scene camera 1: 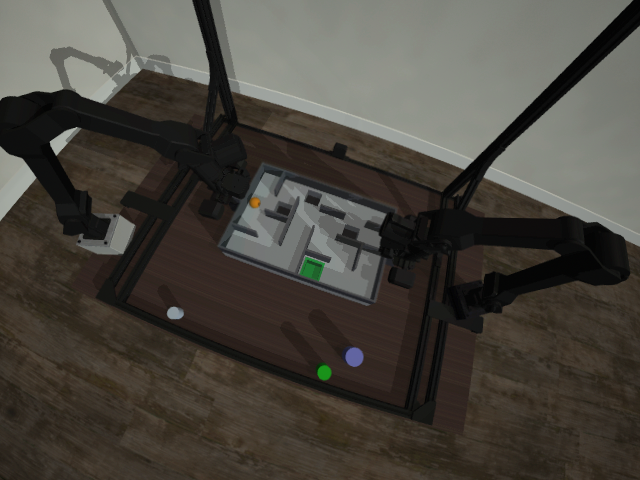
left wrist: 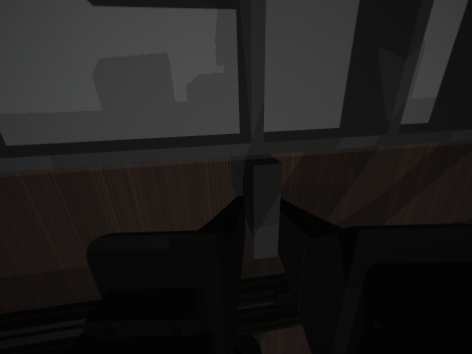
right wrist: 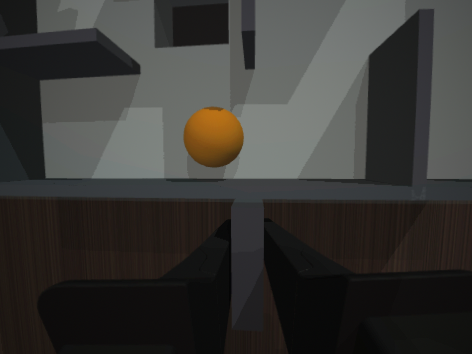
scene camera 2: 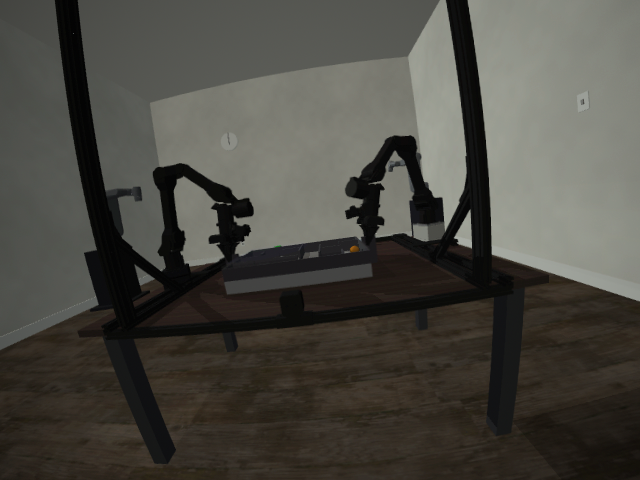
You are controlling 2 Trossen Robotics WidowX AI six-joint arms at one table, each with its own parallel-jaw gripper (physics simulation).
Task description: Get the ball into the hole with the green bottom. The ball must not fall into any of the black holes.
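The orange ball (scene camera 1: 254,203) (scene camera 2: 354,249) (right wrist: 214,137) rests on the grey maze tray's floor, near the wall on the right gripper's side. The maze tray (scene camera 1: 258,264) (scene camera 2: 299,268) (left wrist: 125,158) (right wrist: 125,190) has inner walls, a green-bottomed hole (scene camera 1: 312,269) by its front wall and several black holes, one (scene camera 1: 283,208) near the ball. My right gripper (scene camera 1: 237,200) (scene camera 2: 369,241) (right wrist: 247,226) is shut on the tray's grey handle (right wrist: 248,290). My left gripper (scene camera 2: 229,259) (left wrist: 255,202) is shut on the opposite handle (left wrist: 266,210); its fingertips are hidden in scene camera 1.
A white cylinder (scene camera 1: 175,313), a green round piece (scene camera 1: 324,372) and a purple round piece (scene camera 1: 354,357) stand on the table toward the bottom of scene camera 1. A black frame (scene camera 1: 258,361) borders the table, with a small black block (scene camera 1: 339,150) (scene camera 2: 291,302) on its far side.
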